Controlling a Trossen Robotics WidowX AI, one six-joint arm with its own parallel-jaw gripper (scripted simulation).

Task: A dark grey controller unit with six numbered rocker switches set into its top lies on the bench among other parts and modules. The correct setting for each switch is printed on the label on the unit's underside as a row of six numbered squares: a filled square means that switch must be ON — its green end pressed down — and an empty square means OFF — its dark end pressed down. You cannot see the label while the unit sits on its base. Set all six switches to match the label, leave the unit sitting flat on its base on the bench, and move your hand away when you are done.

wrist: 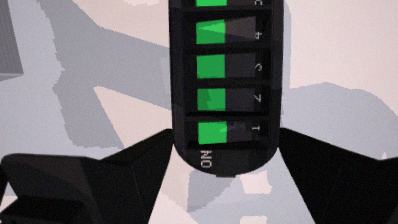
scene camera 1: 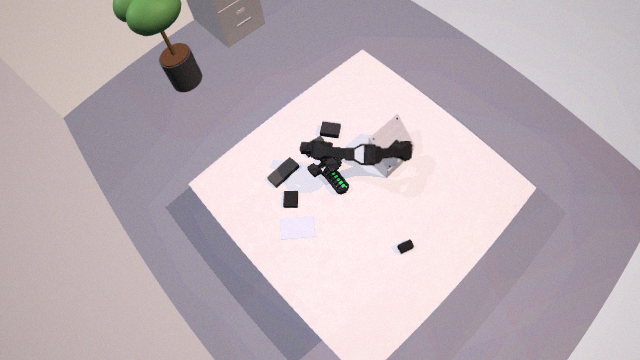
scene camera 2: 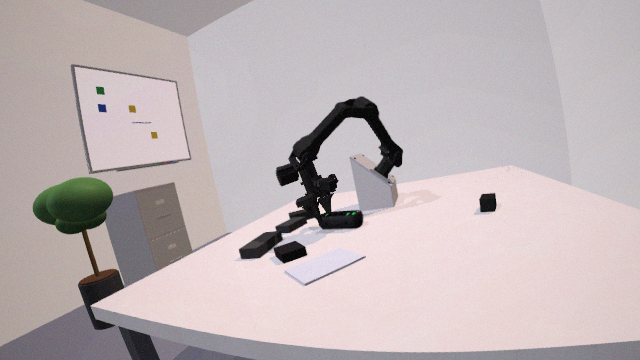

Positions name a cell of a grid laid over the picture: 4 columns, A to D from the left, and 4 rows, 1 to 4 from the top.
A pale flat sheet shows in scene camera 1 (B3) and in scene camera 2 (B3); in the wrist view it is out of frame.
